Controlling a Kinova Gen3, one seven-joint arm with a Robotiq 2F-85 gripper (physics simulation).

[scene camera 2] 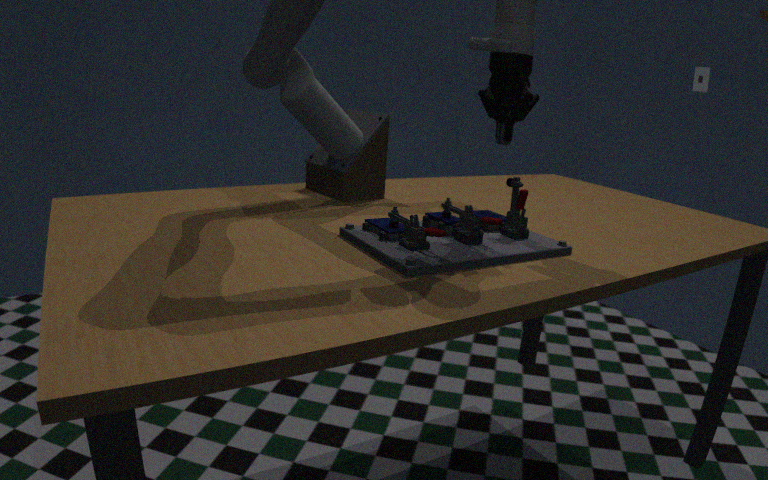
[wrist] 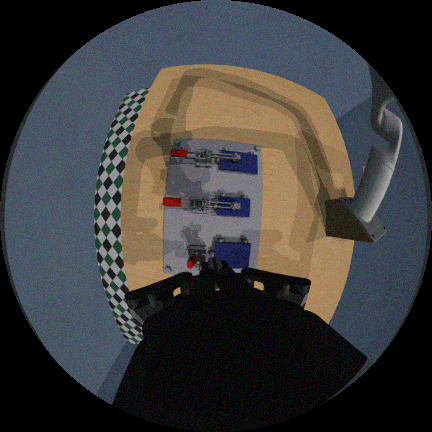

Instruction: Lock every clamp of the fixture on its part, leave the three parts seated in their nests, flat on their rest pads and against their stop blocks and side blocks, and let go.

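Frame: origin at the arm's base, x left, y back, z up, level; centimetres.
Seen in the pictures: gripper, between the fingertips: (scene camera 2: 502, 144) (wrist: 213, 264); arm's base, origin of its link: (scene camera 2: 347, 145) (wrist: 360, 211).
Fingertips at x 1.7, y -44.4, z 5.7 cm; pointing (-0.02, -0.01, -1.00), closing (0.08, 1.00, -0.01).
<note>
Pixels of each thing's top centre, then the offset from my fingertips to it. "pt": a spot on its surface instead. Level surfaces: height alone.
- grey fixture plate, centre of its top: (scene camera 2: 457, 236) (wrist: 213, 205) dx -7.8, dy +1.8, dz -16.5 cm
- third clamp, a spot on its surface: (scene camera 2: 516, 216) pt dx +1.6, dy -3.6, dz -12.6 cm
- wooden table, height of its surface: dz -18.0 cm
The grey fixture plate (scene camera 2: 492, 255) (wrist: 215, 181) carries three toggle clamps and three blue parts. Two clamps, the one at the top of the wrist view (wrist: 204, 156) and the middle one (scene camera 2: 467, 229) (wrist: 200, 204), have their arms lying over their parts (wrist: 247, 162) (wrist: 242, 206) and their red handles low. The third clamp (scene camera 2: 514, 217) stands with its arm upright and red handle raised; its part (wrist: 233, 254) lies uncovered by the arm. The parts look flat; contact with pads and blocks is too small to tell. My gripper (scene camera 2: 503, 141) (wrist: 213, 264) is shut and empty, high above the plate near the upright clamp.
The fixture stands on a wooden table (scene camera 2: 271, 333) (wrist: 280, 200). The arm's angled base mount (scene camera 2: 362, 164) (wrist: 350, 220) is at the table's back edge. The raised clamp arm is the tallest thing on the plate. Bolt heads show at the plate's corners.
</note>
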